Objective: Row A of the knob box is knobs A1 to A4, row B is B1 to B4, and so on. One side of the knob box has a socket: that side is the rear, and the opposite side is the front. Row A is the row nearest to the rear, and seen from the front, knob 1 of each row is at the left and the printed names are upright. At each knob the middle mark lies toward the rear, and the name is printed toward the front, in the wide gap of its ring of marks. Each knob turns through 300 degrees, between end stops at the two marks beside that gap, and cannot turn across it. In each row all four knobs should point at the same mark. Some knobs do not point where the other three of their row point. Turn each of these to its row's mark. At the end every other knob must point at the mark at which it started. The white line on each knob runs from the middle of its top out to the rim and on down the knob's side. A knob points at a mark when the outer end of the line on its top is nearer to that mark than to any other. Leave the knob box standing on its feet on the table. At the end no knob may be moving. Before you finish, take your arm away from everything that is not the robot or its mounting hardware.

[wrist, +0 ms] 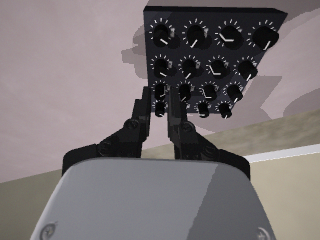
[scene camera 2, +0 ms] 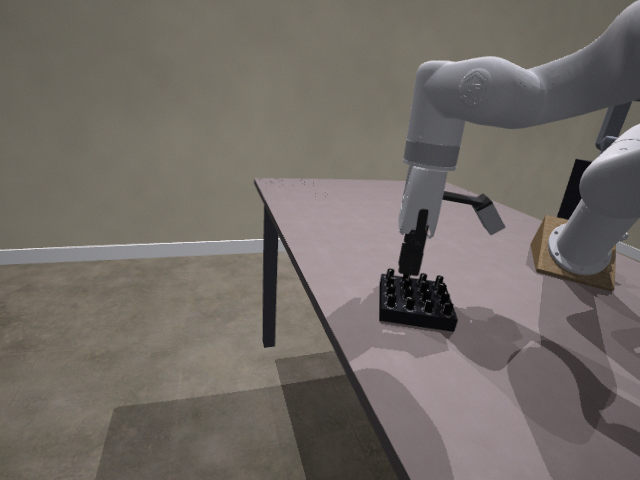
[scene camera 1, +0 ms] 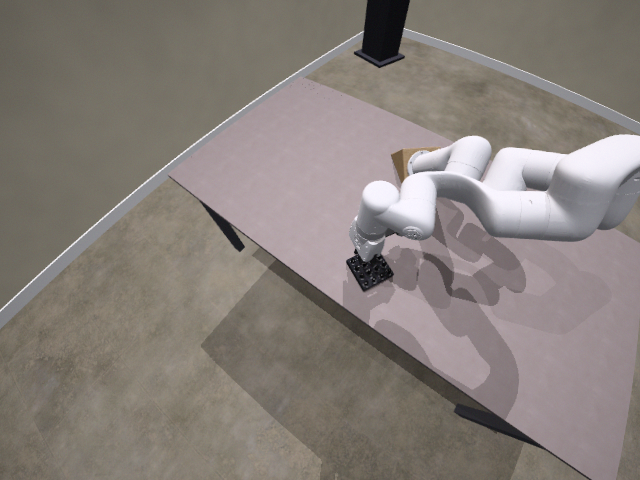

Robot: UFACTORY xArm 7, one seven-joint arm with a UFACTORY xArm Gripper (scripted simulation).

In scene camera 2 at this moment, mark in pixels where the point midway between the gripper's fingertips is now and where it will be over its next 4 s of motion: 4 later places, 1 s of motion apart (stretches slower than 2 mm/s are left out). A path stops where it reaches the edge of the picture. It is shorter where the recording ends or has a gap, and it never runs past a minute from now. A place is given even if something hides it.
My gripper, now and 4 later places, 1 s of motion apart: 407,270; 406,276; 410,257; 411,251; 413,245
